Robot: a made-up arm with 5 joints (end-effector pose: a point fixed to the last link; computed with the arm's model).
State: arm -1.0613 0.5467 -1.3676 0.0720 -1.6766
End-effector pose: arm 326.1 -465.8 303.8 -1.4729 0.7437 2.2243
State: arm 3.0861 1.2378 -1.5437 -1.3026 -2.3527
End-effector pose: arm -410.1 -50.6 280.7 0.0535 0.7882 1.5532
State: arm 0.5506 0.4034 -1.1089 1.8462 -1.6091
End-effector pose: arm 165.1 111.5 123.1 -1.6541 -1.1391 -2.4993
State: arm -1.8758 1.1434 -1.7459 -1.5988 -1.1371
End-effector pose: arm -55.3 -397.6 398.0 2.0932 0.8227 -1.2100
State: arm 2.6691 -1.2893 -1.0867 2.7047 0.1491
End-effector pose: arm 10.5 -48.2 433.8 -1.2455 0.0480 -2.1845
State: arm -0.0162 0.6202 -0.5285 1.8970 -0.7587
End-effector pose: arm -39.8 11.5 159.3 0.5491 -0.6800 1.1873
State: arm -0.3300 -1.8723 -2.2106 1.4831 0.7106
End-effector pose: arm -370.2 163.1 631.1 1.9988 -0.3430 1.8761
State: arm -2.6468 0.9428 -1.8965 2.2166 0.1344
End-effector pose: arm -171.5 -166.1 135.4 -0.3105 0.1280 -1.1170
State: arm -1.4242 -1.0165 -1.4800 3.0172 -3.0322
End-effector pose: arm 94.4 -4.0 470.8 -2.0889 -0.0544 -3.0900
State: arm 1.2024 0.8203 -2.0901 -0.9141 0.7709
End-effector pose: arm 153.5 426.8 571.1 2.3659 -0.6063 -3.0003
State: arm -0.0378 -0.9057 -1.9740 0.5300 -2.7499
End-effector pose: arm -64.3 46.9 944.8 0.8183 0.2752 -1.3262
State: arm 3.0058 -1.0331 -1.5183 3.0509 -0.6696
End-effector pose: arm 48.7 -52.0 479.9 -1.1665 -0.3019 -1.0993
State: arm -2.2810 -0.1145 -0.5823 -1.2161 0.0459
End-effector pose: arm -145.2 -272.2 523.3 2.7992 -0.0432 -0.6948
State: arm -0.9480 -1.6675 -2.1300 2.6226 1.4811
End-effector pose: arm -36.6 173.1 562.4 -1.7819 -1.1654 -0.7189
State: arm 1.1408 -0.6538 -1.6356 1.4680 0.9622
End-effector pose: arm 89.6 229.1 657.1 -2.1218 -0.6443 1.9375
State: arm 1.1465 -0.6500 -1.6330 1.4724 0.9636
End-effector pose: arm 88.8 230.8 654.3 -2.1113 -0.6375 1.9360
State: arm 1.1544 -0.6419 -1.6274 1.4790 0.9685
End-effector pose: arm 88.0 234.2 648.8 -2.0905 -0.6255 1.9282
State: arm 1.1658 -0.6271 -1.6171 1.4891 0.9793
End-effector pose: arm 87.1 240.0 639.0 -2.0541 -0.6052 1.9109
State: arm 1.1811 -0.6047 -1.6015 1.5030 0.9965
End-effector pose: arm 85.7 248.2 624.3 -2.0024 -0.5739 1.8846
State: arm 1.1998 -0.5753 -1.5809 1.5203 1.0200
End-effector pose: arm 83.6 258.1 604.8 -1.9395 -0.5306 1.8518
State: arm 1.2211 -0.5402 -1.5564 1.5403 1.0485
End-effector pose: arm 80.4 268.4 581.4 -1.8716 -0.4753 1.8168
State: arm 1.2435 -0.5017 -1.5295 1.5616 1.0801
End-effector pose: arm 76.1 277.7 555.6 -1.8055 -0.4106 1.7833
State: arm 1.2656 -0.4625 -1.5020 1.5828 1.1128
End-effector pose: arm 70.9 285.3 529.3 -1.7464 -0.3407 1.7539
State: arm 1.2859 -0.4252 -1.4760 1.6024 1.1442
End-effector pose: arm 65.3 290.6 504.4 -1.6976 -0.2713 1.7298
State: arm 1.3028 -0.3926 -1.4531 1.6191 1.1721
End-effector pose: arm 60.2 293.7 482.8 -1.6601 -0.2086 1.7108
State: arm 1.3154 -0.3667 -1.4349 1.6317 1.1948
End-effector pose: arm 56.0 295.3 465.8 -1.6337 -0.1579 1.6964
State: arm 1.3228 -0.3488 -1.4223 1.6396 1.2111
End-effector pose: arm 53.5 295.9 454.3 -1.6173 -0.1230 1.6854
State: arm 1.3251 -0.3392 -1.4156 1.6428 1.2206
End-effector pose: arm 52.6 296.3 448.3 -1.6094 -0.1052 1.6773
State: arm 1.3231 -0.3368 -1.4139 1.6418 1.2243
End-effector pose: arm 53.3 296.5 447.0 -1.6079 -0.1024 1.6715
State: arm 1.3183 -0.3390 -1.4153 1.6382 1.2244
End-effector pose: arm 54.9 296.8 448.7 -1.6104 -0.1092 1.6669
